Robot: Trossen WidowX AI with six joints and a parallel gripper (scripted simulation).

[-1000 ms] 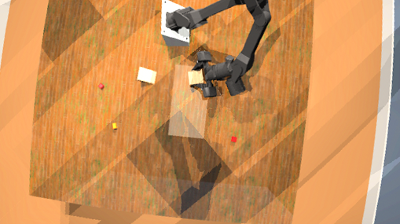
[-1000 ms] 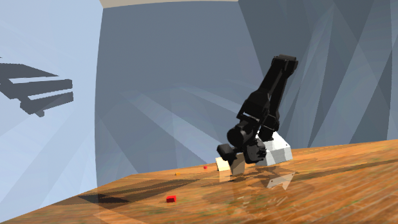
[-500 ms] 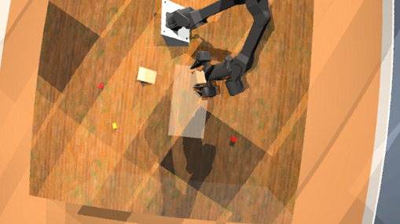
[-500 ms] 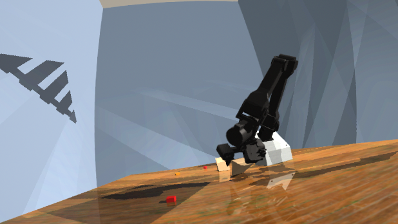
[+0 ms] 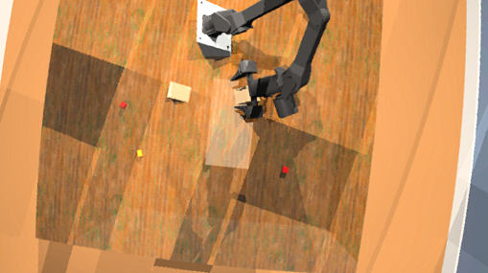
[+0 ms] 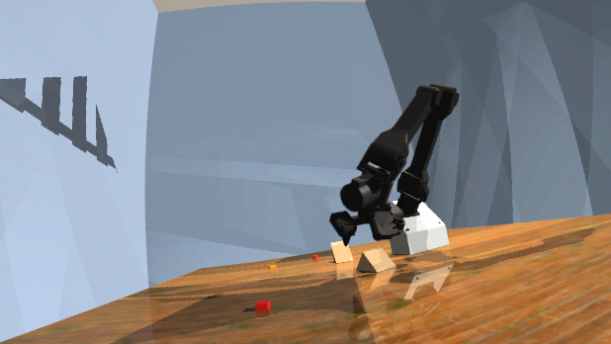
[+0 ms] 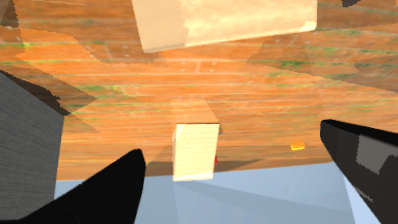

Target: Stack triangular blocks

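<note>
Now: gripper tip 1 cm past the wooden triangular block, 5 cm to the right of it and 4 cm above it. Round my gripper tip: yellow cube 22 cm ahead, 34 cm to the right, 6 cm below.
</note>
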